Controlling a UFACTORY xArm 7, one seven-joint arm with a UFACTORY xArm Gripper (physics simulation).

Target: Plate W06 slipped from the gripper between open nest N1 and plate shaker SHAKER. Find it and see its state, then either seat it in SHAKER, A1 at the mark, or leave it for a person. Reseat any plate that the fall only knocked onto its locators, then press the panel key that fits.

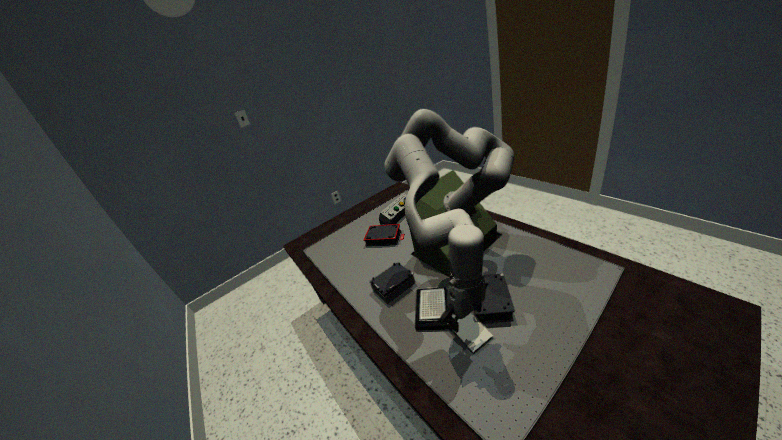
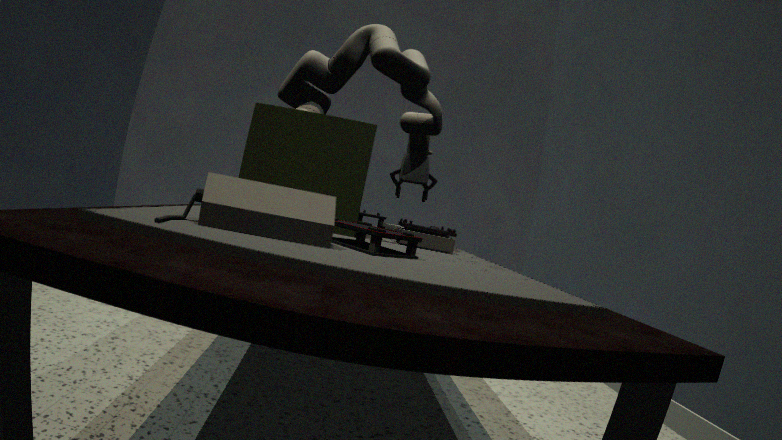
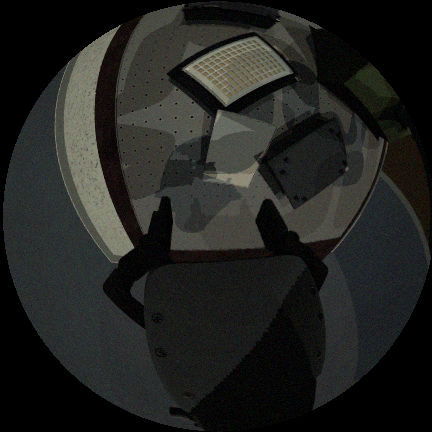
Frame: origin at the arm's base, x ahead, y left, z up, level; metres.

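Where they show: gripper, between the fingertips: (image 1: 465, 318) (image 2: 410, 199) (image 3: 217, 208); arm's base, origin of its link: (image 1: 456, 205) (image 2: 294, 152).
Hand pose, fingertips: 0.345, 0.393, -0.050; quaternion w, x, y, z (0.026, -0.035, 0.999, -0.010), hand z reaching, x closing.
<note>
Each offset is from my fingertips to the top centre of the thing, as dx, dy, dz. "pt": to the spot under its first point.
A pale plate {-0.033, -0.026, -0.090} (image 1: 481, 337) (image 3: 242, 145), likely W06, lies on the perforated mat between the black-framed holder and a dark block with small pins. Its upper face looks plain, with no wells showing; its label and any slight tilt cannot be made out. A white plate with a grid of wells {pt -0.005, -0.168, -0.092} (image 1: 432, 303) (image 3: 240, 67) sits in the black-framed holder. The dark pinned block {-0.168, -0.058, -0.066} (image 1: 494, 298) (image 3: 312, 162) stands close beside the pale plate; whether they touch is unclear. No labels are readable for N1 or SHAKER. My gripper (image 2: 411, 198) (image 3: 217, 208) is open and empty, above the mat, pointing down.
Another dark block {pt +0.045, -0.345, -0.076} (image 1: 392, 280) (image 3: 230, 16) stands beyond the holder. A red-edged nest {-0.097, -0.681, -0.085} (image 1: 382, 233) stands further back, near the key panel {-0.267, -0.807, -0.047} (image 1: 389, 212). The green arm base (image 1: 444, 188) (image 2: 308, 158) rises behind the work area.
</note>
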